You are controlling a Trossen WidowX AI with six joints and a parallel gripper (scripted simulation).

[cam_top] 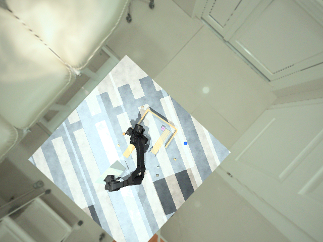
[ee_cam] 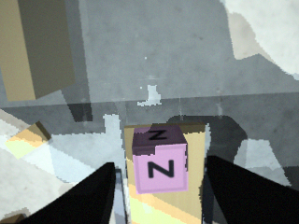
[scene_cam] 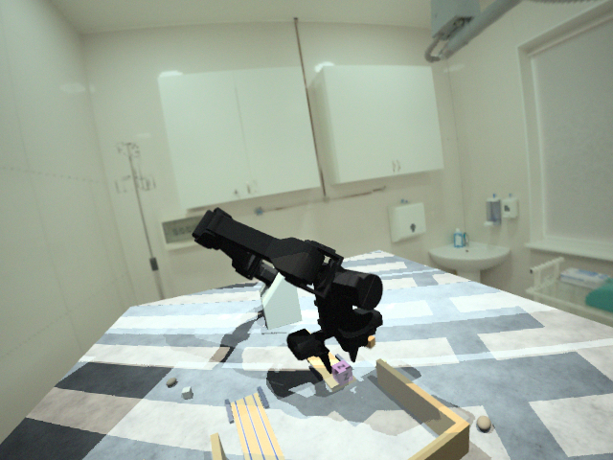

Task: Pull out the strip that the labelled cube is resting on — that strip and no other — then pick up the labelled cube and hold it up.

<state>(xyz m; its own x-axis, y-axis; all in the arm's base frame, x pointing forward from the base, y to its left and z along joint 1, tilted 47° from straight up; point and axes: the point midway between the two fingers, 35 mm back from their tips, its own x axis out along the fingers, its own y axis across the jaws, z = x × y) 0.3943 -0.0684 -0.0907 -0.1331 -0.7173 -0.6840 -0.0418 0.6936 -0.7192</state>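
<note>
My gripper tip is now 8 cm past the orange cube, 12 cm to the right of it and 3 cm above it. Also, from my gripper tip: white cube 14 cm behind, 31 cm to the right, 3 cm below; blue dot 19 cm ahead, 38 cm to the right, 3 cm below.
</note>
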